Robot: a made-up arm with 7 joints.
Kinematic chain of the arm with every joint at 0, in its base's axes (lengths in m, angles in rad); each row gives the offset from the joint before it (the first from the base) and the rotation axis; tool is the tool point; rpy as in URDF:
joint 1: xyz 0 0 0 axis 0.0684 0.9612 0.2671
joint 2: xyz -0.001 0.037 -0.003 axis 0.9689 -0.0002 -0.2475
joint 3: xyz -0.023 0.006 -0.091 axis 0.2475 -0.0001 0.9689
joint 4: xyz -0.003 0 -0.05 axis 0.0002 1 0
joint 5: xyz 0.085 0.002 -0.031 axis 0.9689 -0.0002 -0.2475
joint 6: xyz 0.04 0 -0.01 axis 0.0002 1 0
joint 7: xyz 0.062 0 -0.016 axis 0.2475 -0.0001 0.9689
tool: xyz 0 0 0 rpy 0 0.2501 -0.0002
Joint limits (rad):
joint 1: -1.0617..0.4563
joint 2: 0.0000..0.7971
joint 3: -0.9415..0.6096
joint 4: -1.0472..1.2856
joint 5: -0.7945..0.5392
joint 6: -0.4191..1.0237
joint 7: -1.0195..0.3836
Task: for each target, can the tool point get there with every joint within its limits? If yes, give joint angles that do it. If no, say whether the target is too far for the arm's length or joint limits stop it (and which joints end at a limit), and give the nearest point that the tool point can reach.
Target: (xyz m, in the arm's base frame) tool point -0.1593 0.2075 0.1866
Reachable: no: joint limits stop it (at a limit: joint 1, joint 2, joint 3, joint 5, joint 6) | nearest point 0.0192 0.0654 0.1048 | short by 0.242 m
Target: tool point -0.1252 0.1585 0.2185
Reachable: no: joint limits stop it (at a limit: joint 1, joint 2, joint 3, joint 5, joint 6) | nearest point 0.0259 0.0706 0.1104 | short by 0.206 m
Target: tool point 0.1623 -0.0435 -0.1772
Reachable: yes | joints -0.1527 0.0825 -0.5227 0.0574 -0.6329 -0.2573 -0.1095
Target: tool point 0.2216 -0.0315 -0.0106
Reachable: yes | joints -0.8646 0.5375 -0.4834 -0.3197 0.3798 0.1920 -0.4159
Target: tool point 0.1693 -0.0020 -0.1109
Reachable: yes | joints -0.1874 0.2092 -0.3709 -0.6061 0.2406 0.8078 -0.0748
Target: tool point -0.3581 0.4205 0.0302
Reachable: no: too far | nearest point -0.1713 0.2762 -0.1299 | short by 0.285 m
